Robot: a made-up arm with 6 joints.
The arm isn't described. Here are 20 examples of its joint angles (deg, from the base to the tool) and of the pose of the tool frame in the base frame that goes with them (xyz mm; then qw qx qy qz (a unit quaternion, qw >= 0)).
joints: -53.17 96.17 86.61 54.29 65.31 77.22
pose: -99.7 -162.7 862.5 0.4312 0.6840 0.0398 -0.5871
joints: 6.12 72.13 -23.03 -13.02 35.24 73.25
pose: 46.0 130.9 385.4 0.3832 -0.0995 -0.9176 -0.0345
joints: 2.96 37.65 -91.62 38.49 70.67 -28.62
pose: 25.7 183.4 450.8 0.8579 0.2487 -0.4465 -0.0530
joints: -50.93 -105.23 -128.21 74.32 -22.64 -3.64
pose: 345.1 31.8 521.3 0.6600 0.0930 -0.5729 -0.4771
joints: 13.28 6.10 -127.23 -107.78 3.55 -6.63
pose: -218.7 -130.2 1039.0 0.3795 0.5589 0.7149 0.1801
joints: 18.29 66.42 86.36 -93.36 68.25 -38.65
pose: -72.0 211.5 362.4 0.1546 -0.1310 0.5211 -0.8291
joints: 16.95 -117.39 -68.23 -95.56 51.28 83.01
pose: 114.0 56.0 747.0 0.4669 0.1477 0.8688 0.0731
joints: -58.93 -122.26 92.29 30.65 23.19 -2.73
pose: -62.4 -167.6 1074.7 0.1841 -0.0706 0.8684 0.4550
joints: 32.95 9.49 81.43 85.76 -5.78 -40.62
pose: -240.6 -208.5 179.5 0.7257 -0.2586 0.1276 0.6247
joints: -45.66 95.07 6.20 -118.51 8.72 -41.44
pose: 181.2 87.0 288.7 0.7854 0.1350 0.0090 -0.6041
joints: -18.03 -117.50 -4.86 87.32 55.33 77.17
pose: -365.0 6.4 664.3 0.9007 0.2370 -0.3276 0.1590
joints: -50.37 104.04 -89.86 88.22 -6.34 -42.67
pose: -234.9 165.1 281.2 0.0199 0.1599 -0.4680 0.8689
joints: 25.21 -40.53 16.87 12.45 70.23 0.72
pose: -292.6 -222.2 532.0 0.7967 -0.3276 0.0878 0.5003
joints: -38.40 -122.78 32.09 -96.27 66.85 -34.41
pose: 36.1 242.6 668.4 0.7267 0.4209 -0.5357 -0.0878
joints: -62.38 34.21 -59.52 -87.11 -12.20 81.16
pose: -155.2 149.4 349.9 0.7447 -0.3720 -0.4833 -0.2710
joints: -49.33 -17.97 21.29 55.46 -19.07 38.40
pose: -482.3 -223.7 369.2 0.9215 -0.0588 -0.1411 0.3570
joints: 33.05 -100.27 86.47 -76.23 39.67 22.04
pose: -170.3 -285.2 888.3 0.2763 -0.7002 0.1461 0.6419
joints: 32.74 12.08 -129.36 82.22 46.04 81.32
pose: 13.5 0.7 842.2 0.1702 -0.0594 0.5490 0.8162
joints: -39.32 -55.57 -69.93 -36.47 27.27 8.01
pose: -229.2 294.7 629.5 0.7665 -0.0475 0.4891 -0.4136
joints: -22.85 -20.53 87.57 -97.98 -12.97 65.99
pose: -363.6 -428.1 532.5 0.1316 -0.9463 -0.2778 0.1003
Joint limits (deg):
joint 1: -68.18..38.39
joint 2: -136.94..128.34
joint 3: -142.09..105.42
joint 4: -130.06..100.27
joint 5: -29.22..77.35
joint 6: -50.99..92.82
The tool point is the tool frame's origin. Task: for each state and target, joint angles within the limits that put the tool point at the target. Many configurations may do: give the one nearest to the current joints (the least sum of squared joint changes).
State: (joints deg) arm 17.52 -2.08 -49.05 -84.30 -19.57 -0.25
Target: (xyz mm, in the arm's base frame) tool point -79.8 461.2 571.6
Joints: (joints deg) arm -3.54 -1.13 -45.19 -89.38 -27.53 6.87
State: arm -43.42 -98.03 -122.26 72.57 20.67 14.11
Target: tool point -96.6 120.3 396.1
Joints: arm -31.03 -102.68 -106.67 58.46 43.33 16.40
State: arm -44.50 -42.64 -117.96 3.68 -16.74 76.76
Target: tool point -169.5 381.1 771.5
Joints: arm -34.13 -6.28 -89.52 18.97 -29.22 29.85
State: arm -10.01 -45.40 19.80 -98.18 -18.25 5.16
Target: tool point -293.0 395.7 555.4
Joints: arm -6.98 -45.21 -24.29 -101.28 -7.66 4.49
